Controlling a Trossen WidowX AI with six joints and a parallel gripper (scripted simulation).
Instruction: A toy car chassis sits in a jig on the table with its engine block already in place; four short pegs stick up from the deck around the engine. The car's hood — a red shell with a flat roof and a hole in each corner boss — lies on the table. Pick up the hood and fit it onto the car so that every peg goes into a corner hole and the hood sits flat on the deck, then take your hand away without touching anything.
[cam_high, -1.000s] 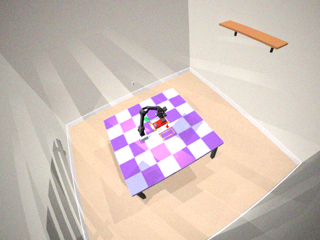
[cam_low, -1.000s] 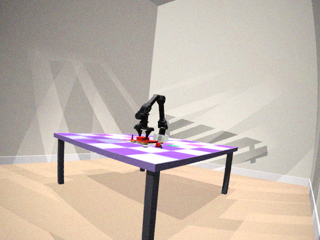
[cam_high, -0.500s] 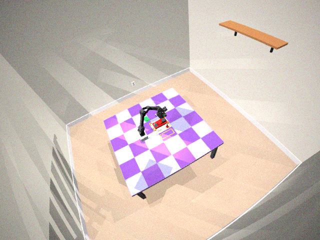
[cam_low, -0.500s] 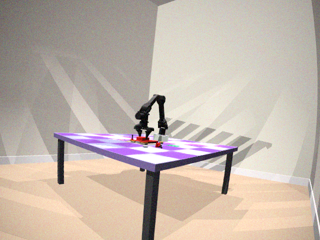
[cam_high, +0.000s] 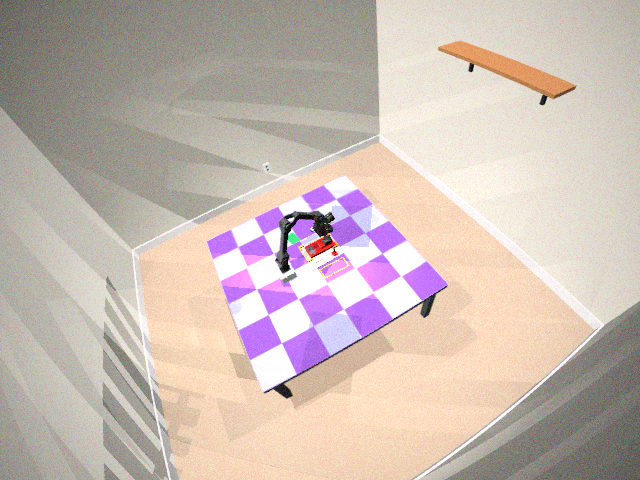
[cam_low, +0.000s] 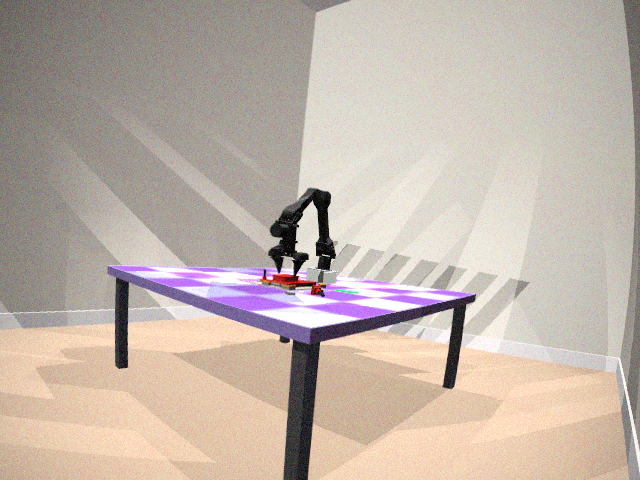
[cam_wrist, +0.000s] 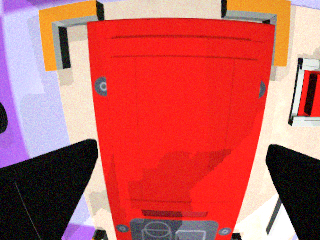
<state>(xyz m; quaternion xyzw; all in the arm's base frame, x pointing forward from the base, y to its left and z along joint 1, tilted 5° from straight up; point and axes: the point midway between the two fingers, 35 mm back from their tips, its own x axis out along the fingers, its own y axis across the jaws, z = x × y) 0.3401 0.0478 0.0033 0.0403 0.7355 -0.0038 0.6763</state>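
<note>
Right now my gripper tip is 10 mm above the red hood. The rest, counted from my gripper tip: green patch (160 mm behind, 200 mm to the left, 50 mm below).
</note>
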